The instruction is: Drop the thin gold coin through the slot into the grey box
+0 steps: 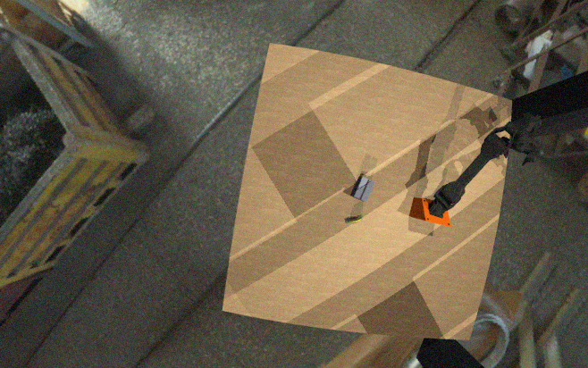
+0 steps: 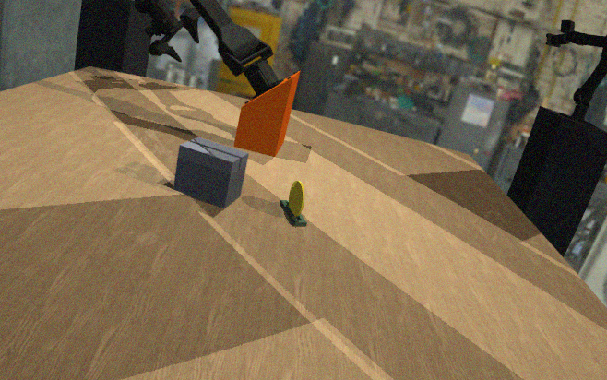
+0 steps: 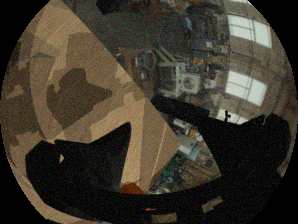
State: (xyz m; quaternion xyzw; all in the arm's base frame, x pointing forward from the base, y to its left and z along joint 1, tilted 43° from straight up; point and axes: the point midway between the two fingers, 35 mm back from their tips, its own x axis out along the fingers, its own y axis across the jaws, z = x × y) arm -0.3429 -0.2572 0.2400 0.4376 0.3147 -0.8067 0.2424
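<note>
My gripper tip is now 67 cm short of the gold coin, 47 cm to the right of it and 9 cm above it.
</note>
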